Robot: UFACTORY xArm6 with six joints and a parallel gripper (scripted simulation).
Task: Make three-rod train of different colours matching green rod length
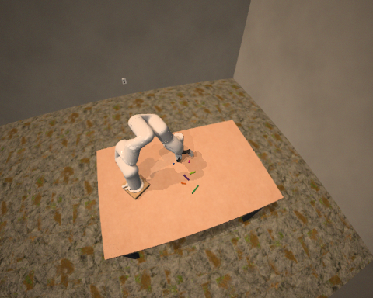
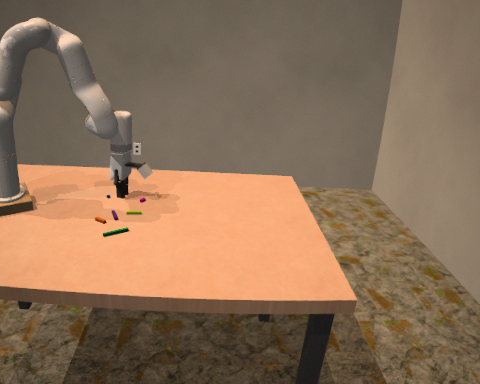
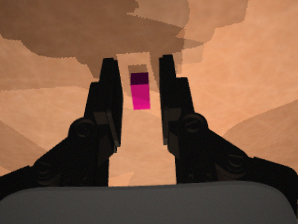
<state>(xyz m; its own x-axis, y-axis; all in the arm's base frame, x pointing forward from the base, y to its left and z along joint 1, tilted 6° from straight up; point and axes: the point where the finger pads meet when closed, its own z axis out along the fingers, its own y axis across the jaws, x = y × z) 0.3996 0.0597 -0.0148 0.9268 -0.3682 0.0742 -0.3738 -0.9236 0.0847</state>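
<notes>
Now: hand 50 mm past the blue rod, 10 mm to the left of it and 20 mm above it. From my hand the other things lie so: orange rod: 70 mm behind, 210 mm to the right, 20 mm below; then lime rod: 40 mm ahead, 160 mm to the right, 20 mm below; then purple rod: 30 mm behind, 170 mm to the right, 20 mm below.
</notes>
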